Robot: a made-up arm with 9 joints. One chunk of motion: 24 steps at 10 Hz.
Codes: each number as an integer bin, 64 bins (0 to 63) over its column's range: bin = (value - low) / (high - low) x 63, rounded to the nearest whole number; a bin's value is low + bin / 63 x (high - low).
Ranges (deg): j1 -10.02..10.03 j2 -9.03..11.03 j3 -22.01..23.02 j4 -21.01..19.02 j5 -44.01..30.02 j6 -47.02..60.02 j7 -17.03..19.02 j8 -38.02..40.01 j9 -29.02..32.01
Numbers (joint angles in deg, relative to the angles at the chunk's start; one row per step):
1: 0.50 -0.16 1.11 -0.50 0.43 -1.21 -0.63 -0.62 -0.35
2: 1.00 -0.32 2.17 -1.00 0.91 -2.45 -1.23 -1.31 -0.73
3: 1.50 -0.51 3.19 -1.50 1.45 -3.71 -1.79 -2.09 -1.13
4: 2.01 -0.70 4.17 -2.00 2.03 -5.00 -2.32 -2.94 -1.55
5: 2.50 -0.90 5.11 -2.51 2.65 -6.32 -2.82 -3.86 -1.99
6: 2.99 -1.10 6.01 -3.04 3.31 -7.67 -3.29 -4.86 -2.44
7: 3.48 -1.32 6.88 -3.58 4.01 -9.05 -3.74 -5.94 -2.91
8: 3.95 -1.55 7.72 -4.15 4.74 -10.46 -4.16 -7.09 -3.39
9: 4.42 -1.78 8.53 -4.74 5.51 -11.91 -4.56 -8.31 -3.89
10: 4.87 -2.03 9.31 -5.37 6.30 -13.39 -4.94 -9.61 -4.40
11: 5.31 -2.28 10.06 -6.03 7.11 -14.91 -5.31 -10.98 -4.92
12: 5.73 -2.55 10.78 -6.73 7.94 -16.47 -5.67 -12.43 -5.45
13: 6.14 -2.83 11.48 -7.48 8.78 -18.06 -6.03 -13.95 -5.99
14: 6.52 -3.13 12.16 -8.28 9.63 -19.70 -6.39 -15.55 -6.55
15: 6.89 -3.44 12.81 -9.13 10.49 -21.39 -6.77 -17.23 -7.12
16: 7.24 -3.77 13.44 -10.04 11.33 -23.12 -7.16 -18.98 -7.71
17: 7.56 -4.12 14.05 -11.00 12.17 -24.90 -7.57 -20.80 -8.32
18: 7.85 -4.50 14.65 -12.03 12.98 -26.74 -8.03 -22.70 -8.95
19: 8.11 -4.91 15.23 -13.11 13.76 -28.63 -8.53 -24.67 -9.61
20: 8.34 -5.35 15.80 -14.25 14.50 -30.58 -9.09 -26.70 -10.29
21: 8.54 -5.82 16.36 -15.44 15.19 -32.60 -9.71 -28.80 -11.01
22: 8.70 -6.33 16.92 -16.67 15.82 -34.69 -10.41 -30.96 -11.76
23: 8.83 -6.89 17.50 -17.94 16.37 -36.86 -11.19 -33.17 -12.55
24: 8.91 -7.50 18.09 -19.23 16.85 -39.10 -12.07 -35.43 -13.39
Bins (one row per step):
1: 33 28 32 32 38 27 29 30 30
2: 35 27 34 31 38 26 28 30 29
3: 36 27 35 31 39 25 27 29 29
4: 38 26 37 30 39 25 26 28 28
5: 39 26 38 29 40 24 25 28 28
6: 41 25 39 28 40 23 24 27 27
7: 42 24 40 27 41 22 23 26 27
8: 44 23 42 27 41 22 22 25 26
9: 45 23 43 26 42 21 22 24 26
10: 47 22 44 25 43 20 21 23 25
11: 48 21 45 24 44 19 20 22 25
12: 49 20 46 22 44 18 20 21 24
13: 51 19 47 21 45 17 19 19 24
14: 52 19 48 20 46 16 19 18 23
15: 53 18 49 19 46 15 18 17 23
16: 54 17 50 17 47 14 17 15 22
17: 55 15 50 16 48 13 17 14 21
18: 56 14 51 14 48 12 16 12 21
19: 57 13 52 12 49 11 15 11 20
20: 58 12 53 11 50 10 14 9 19
21: 58 10 54 9 50 8 13 7 19
22: 59 8 54 7 51 7 12 6 18
23: 59 7 55 5 51 6 10 4 17
24: 59 5 56 3 52 5 9 2 16

